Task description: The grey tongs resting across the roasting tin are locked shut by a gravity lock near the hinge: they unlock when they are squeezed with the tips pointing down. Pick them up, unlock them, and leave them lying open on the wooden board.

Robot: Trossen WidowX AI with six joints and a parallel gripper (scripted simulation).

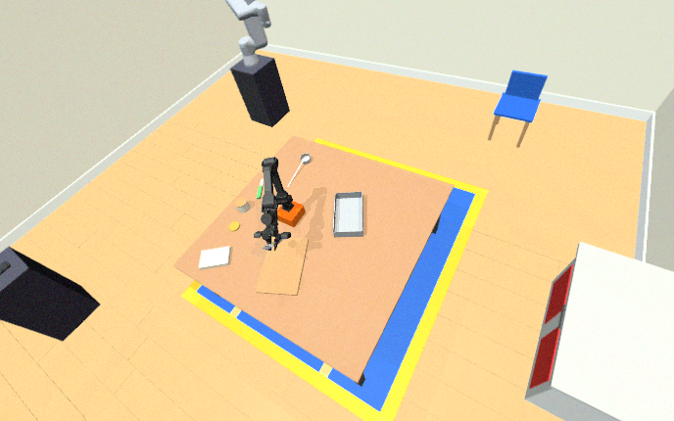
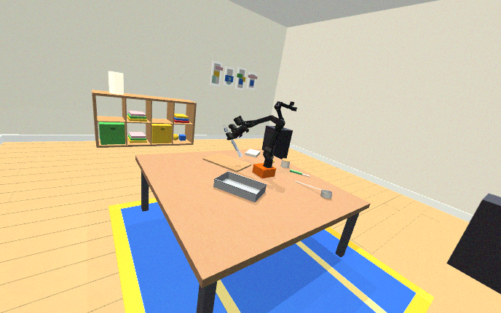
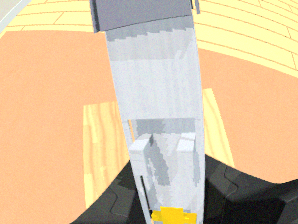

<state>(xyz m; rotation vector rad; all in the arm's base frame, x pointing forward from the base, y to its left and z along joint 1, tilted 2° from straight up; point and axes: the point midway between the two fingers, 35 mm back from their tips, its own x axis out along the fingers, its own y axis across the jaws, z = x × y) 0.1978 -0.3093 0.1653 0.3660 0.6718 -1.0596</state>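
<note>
The yellow lock piece lies 1 cm behind my gripper tip, 3 cm to the left of it and 2 cm above it. The rest, counted from my gripper tip: roasting tin (14 cm ahead, 49 cm to the left, 18 cm below); then white block (41 cm behind, 16 cm to the right, 19 cm below); then wooden board (1 cm behind, 2 cm to the left, 20 cm below).
</note>
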